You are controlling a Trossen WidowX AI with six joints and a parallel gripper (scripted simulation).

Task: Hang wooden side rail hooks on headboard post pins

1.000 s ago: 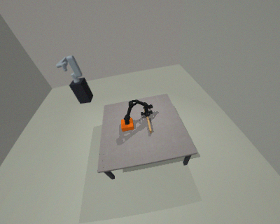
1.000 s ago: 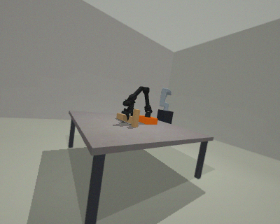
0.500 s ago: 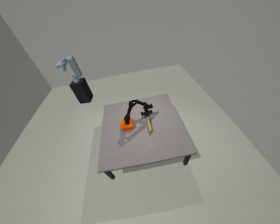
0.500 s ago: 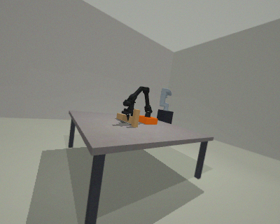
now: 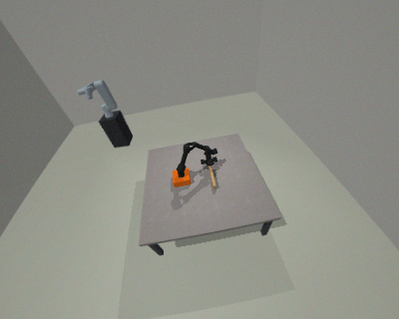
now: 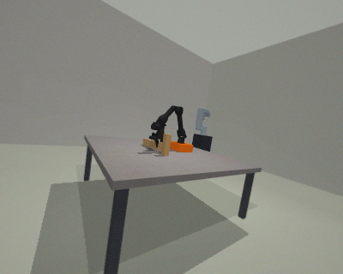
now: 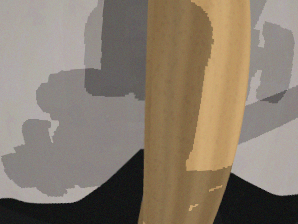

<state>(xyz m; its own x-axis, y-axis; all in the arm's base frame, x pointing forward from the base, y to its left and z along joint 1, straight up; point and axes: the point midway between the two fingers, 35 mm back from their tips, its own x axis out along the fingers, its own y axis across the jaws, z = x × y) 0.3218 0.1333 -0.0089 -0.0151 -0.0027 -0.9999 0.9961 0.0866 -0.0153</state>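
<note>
Now: the upright headboard post 120 mm to the left of my gripper tip, 40 mm above it and 10 mm behind it.
</note>
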